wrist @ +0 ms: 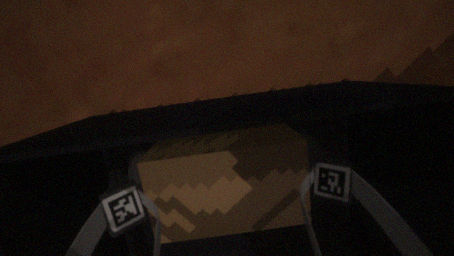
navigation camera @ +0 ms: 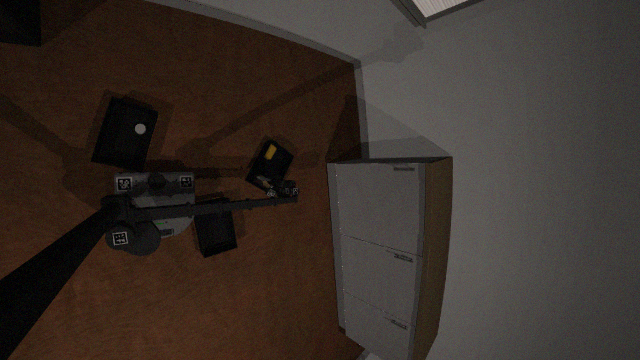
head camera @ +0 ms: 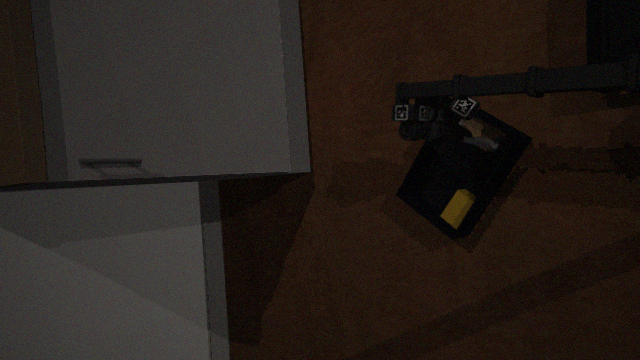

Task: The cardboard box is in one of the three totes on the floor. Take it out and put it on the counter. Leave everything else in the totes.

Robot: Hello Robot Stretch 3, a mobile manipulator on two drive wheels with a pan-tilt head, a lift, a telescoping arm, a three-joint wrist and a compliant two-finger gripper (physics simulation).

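Places are measured from the robot's base along level axes (x ahead, y left, z up), in millimetres.
Pixels of known places: gripper, fingertip midpoint: [wrist: 225, 159] [navigation camera: 261, 181] [head camera: 485, 133]; robot's base, origin of the base link: [navigation camera: 157, 181].
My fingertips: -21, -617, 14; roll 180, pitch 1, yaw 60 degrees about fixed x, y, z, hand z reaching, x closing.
Observation:
For each thing: its top centre in the pictures, then the offset to it from my fingertips, as dx, dy, dz. "spot": a spot on its surface instead. Level surfaces: height alone.
- tan cardboard box, middle of its top: [wrist: 228, 194] [head camera: 476, 133] [navigation camera: 264, 181] +1, -1, +51
- yellow block, middle of its top: [head camera: 457, 210] [navigation camera: 270, 151] +203, -51, +35
- wood-coloured counter, its level: dz +896
- second black tote, middle of its top: [navigation camera: 125, 134] +239, +747, +87
- white round object, middle of its top: [navigation camera: 140, 128] +284, +692, +14
- third black tote, middle of its top: [navigation camera: 216, 228] -248, +331, +87
- white cabinet, surface spot: [head camera: 175, 90] spot: -94, -603, +536
The tan cardboard box [head camera: 477, 128] [navigation camera: 263, 183] [wrist: 215, 195] lies in a black tote [head camera: 425, 175] [navigation camera: 260, 164] [wrist: 200, 116], close to one end wall. My gripper [head camera: 481, 135] [navigation camera: 265, 184] [wrist: 225, 159] is down at the box, with one finger against each side in the wrist view; it looks shut on the box. The box's lower part is hidden. A yellow block [head camera: 457, 209] [navigation camera: 270, 152] lies at the tote's other end. The wood-coloured counter [head camera: 16, 90] [navigation camera: 438, 250] tops the white drawer cabinet.
A second black tote [navigation camera: 107, 145] holds a white round object [navigation camera: 140, 129]. A third black tote [head camera: 612, 30] [navigation camera: 217, 240] is beside my base [navigation camera: 160, 197], partly under the arm [head camera: 500, 82] [navigation camera: 220, 206]. The white cabinet [head camera: 175, 90] [navigation camera: 375, 200] stands beyond the gripper.

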